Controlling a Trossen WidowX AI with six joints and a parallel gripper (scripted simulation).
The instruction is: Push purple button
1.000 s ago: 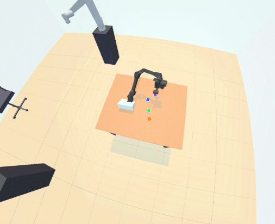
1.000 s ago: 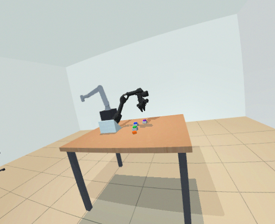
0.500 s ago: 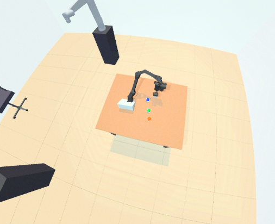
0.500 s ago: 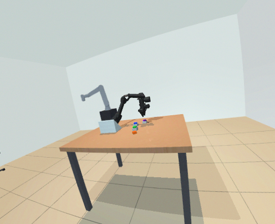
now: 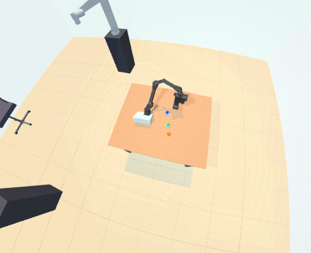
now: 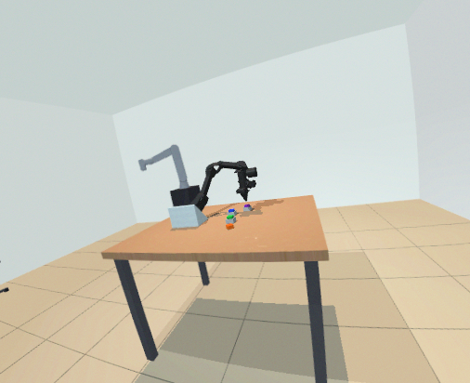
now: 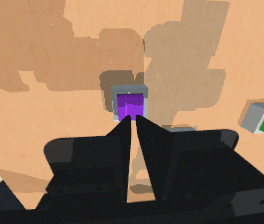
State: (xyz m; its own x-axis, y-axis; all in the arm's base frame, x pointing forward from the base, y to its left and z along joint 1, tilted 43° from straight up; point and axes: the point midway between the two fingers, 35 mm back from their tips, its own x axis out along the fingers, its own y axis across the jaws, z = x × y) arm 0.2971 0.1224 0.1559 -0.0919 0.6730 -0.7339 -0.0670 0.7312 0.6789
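My gripper tip is 30 mm above the purple button. From my gripper tip the other things lie so: blue button: 100 mm to the right, 80 mm behind, 30 mm below; small orange block: 340 mm to the right, 50 mm below, 10 mm ahead; green button: 240 mm to the right, 30 mm below, 20 mm behind.
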